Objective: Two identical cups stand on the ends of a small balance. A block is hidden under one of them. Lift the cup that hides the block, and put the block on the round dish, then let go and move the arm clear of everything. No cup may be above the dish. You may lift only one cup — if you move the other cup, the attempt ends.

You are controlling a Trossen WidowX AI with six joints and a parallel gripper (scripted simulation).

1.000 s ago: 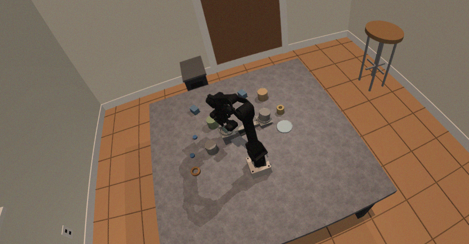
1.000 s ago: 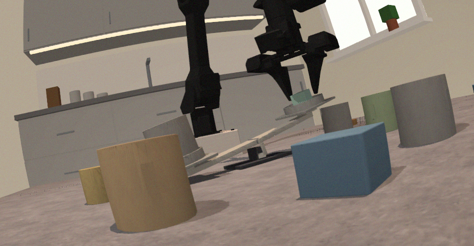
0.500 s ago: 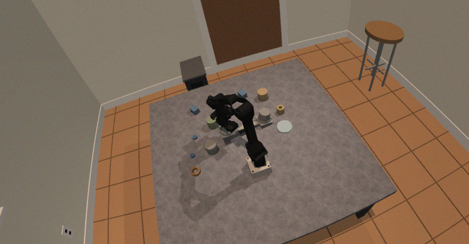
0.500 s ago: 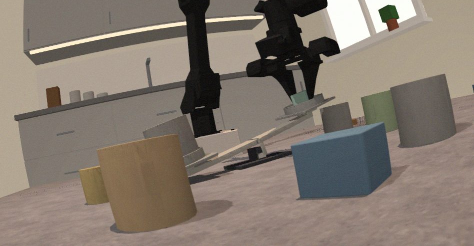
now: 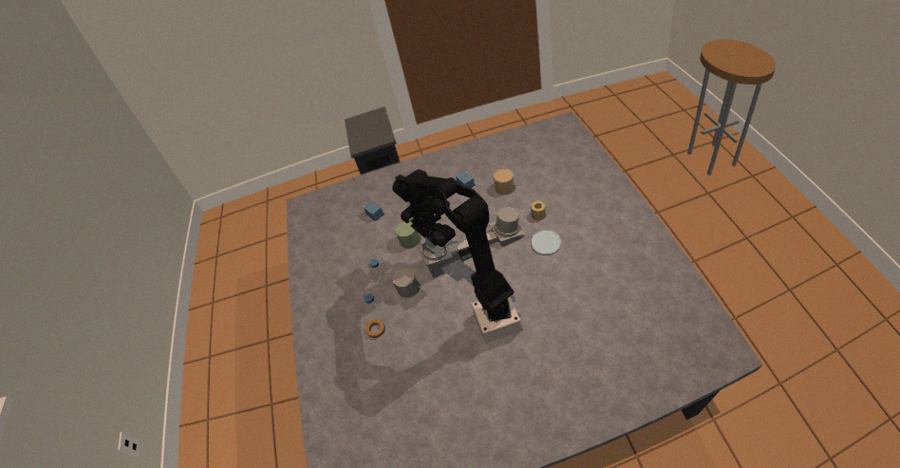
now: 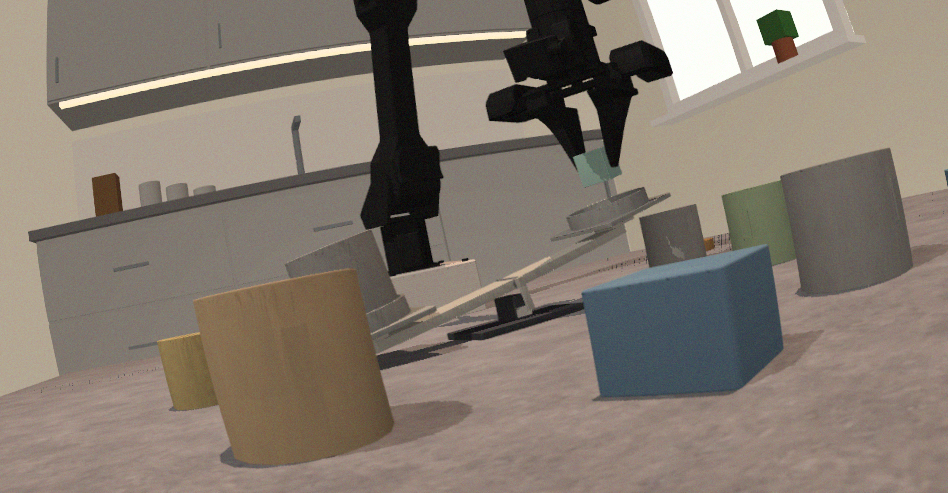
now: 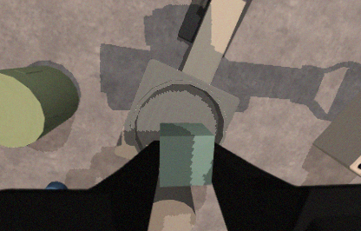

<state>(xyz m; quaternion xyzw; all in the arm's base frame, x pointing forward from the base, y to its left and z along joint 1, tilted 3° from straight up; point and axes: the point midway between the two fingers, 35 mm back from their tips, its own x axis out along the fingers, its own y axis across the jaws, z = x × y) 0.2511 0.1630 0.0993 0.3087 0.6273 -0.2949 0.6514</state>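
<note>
Right now the pale round dish is 36 cm to the right of my gripper tip and 11 cm below it. Round my gripper tip: teal block 1 cm above; then green cylinder 13 cm ahead, 8 cm to the left, 8 cm below.
</note>
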